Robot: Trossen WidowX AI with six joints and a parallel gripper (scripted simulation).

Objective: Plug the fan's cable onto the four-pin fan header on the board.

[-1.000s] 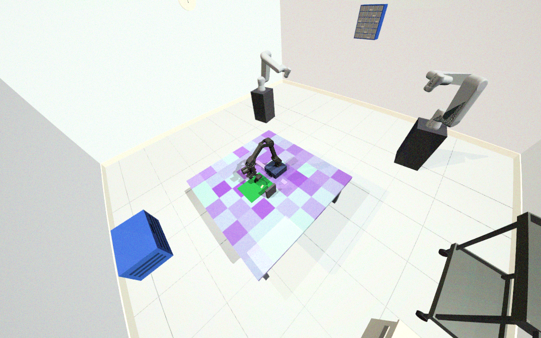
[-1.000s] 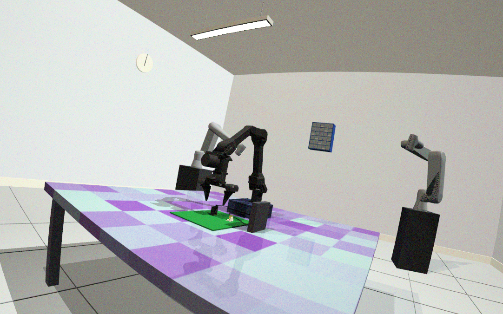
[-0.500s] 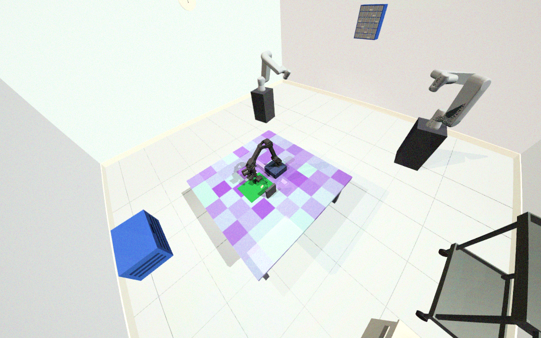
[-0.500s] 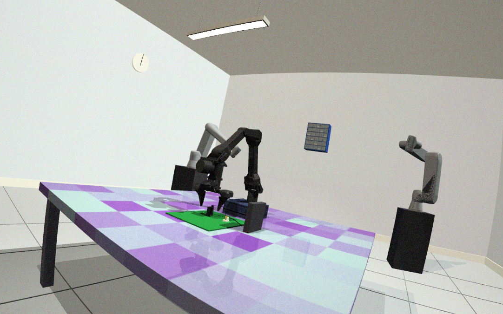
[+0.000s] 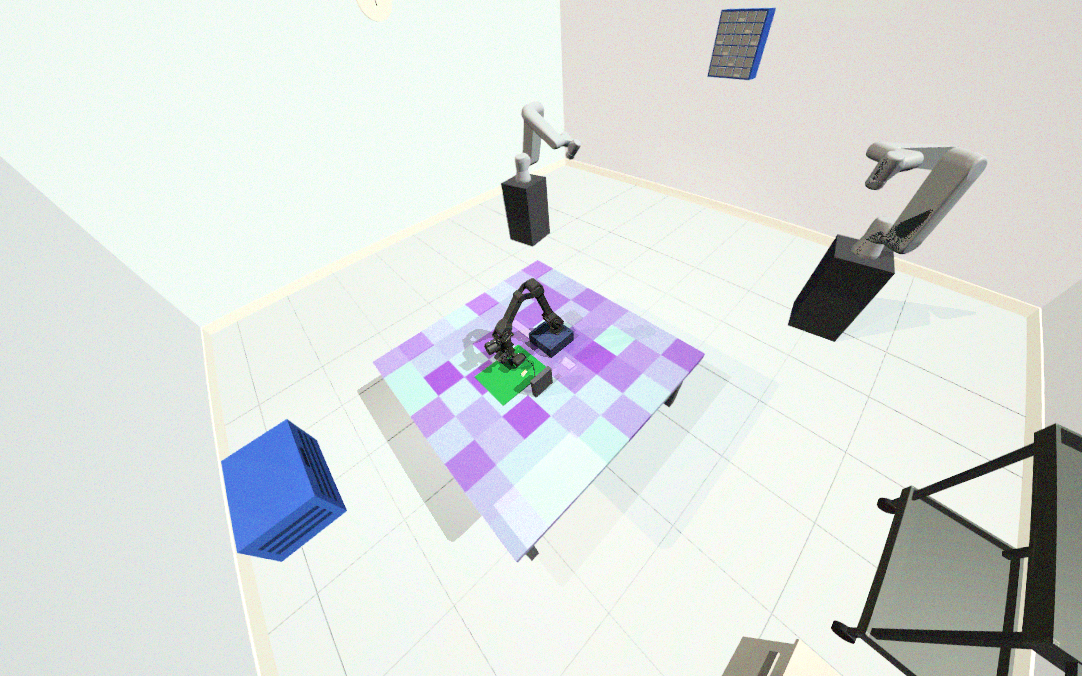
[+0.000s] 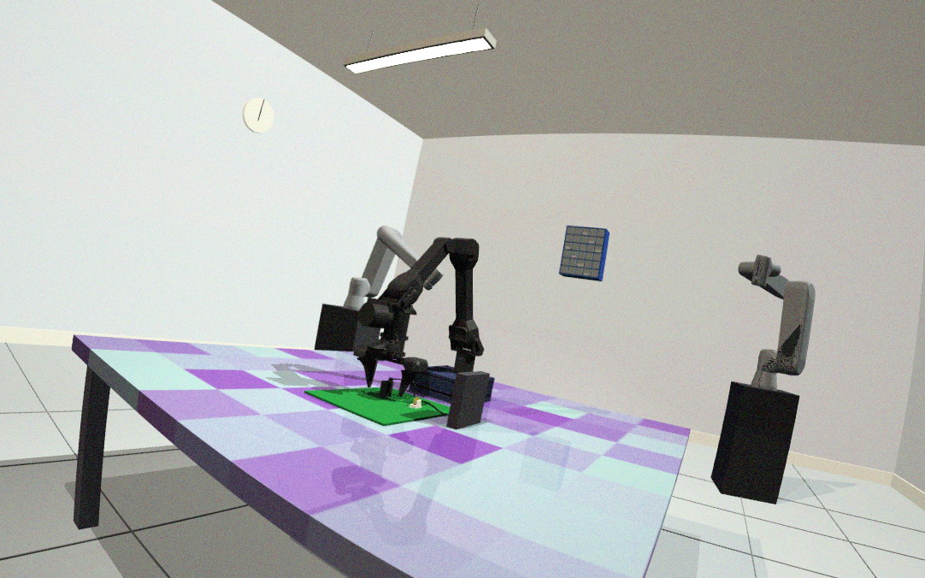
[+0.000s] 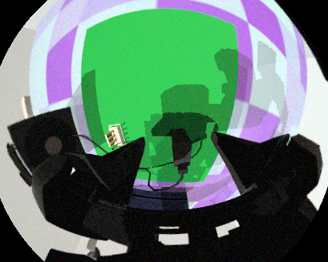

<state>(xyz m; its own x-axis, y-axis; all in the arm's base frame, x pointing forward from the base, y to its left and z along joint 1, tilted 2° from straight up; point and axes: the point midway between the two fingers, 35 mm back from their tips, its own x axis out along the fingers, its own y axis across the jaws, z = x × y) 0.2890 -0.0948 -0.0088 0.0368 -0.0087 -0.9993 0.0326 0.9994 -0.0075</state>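
The cream four-pin header lies 1 cm ahead of my gripper tip, 9 cm to the left of it and 2 cm below it. The rest, counted from my gripper tip: black plug: 1 cm behind, 1 cm above; green board: 4 cm ahead, 3 cm to the left, 3 cm below; dark fan block: 2 cm ahead, 22 cm to the left, 4 cm above.
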